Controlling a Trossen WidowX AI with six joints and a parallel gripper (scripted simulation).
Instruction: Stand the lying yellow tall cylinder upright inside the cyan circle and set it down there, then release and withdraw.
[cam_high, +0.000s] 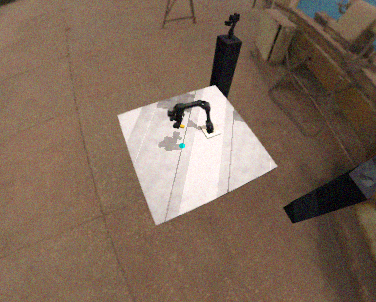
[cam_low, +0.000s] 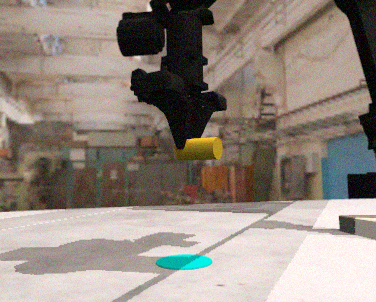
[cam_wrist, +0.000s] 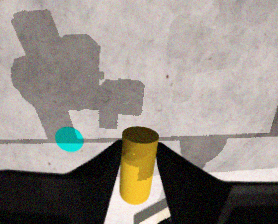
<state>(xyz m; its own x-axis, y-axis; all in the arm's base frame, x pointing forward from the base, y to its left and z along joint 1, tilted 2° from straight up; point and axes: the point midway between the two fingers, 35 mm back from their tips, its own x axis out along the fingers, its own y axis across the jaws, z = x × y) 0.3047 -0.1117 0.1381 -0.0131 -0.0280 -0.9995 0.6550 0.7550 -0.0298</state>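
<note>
My gripper tip is now 2 cm past the yellow tall cylinder and 1 cm to the right of it. From my gripper tip the other things lie so: cyan circle 16 cm to the left, 13 cm below, 3 cm ahead.
</note>
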